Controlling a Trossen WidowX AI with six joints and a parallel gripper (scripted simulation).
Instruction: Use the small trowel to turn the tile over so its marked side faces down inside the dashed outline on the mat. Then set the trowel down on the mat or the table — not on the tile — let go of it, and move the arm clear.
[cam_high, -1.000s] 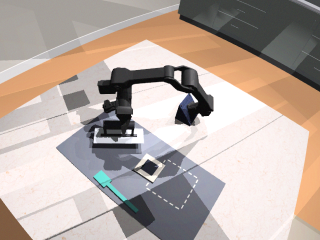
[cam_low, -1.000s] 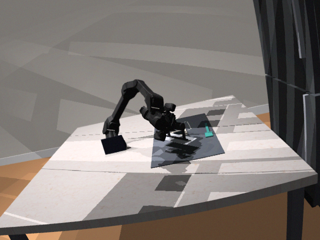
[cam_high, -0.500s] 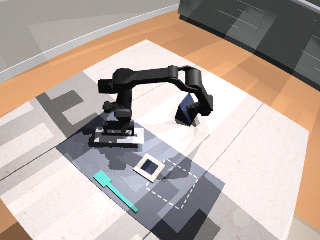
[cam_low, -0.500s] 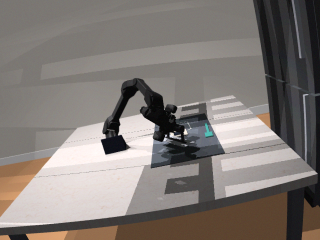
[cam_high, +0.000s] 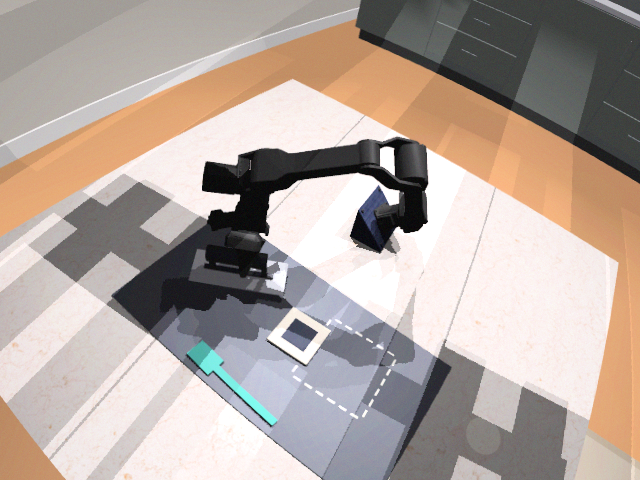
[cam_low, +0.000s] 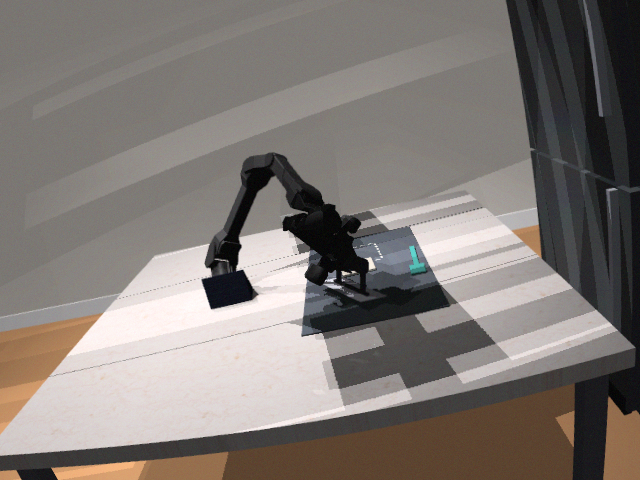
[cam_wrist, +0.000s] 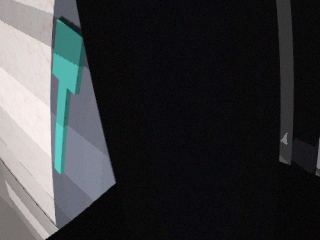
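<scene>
The mat lies 20 mm ahead of my gripper tip, 120 mm to the left of it and 80 mm below it. Round my gripper tip: tile (10 mm behind, 150 mm to the left, 60 mm below); then teal trowel (160 mm ahead, 110 mm to the left, 60 mm below).
</scene>
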